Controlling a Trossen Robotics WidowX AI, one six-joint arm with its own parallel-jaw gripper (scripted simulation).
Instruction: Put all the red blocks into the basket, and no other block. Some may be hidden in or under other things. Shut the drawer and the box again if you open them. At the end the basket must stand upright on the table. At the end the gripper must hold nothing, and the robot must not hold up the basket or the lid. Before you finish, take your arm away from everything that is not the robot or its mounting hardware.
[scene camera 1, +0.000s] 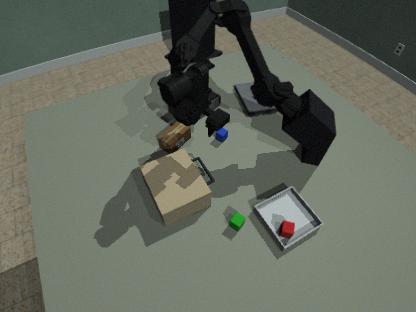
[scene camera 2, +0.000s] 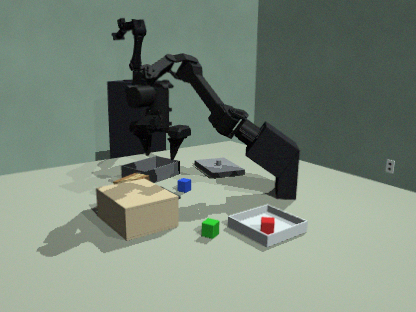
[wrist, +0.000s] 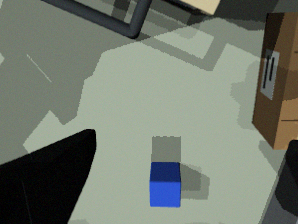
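A blue block and a grey basket are visible to me. So is my gripper, which scene camera 1 and the wrist view also show.
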